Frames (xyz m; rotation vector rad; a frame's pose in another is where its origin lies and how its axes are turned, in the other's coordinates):
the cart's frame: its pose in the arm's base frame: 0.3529 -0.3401 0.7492 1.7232 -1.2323 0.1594
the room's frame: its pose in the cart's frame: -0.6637 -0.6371 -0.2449 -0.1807 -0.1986 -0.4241
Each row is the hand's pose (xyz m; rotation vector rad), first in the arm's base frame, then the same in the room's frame.
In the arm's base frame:
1: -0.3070 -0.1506 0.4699 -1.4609 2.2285 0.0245
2: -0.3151 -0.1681 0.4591 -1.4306 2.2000 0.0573
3: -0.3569 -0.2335 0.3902 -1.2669 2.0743 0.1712
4: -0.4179 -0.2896 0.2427 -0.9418 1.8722 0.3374
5: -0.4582 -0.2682 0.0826 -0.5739 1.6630 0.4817
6: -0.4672 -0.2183 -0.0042 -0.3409 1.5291 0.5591
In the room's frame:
1: -0.2094 0.8332 0.6925 1.3069 -0.9796 0.8374
2: -0.2032 0.8306 0.7135 1.3291 -1.0234 0.8221
3: -0.1920 0.8012 0.8124 1.4390 -1.2217 0.7771
4: -0.2129 0.7098 0.9533 1.5996 -1.5932 0.7274
5: -0.2808 0.5835 1.0378 1.7184 -2.0171 0.6931
6: -0.3382 0.5021 1.0514 1.7606 -2.2959 0.6735

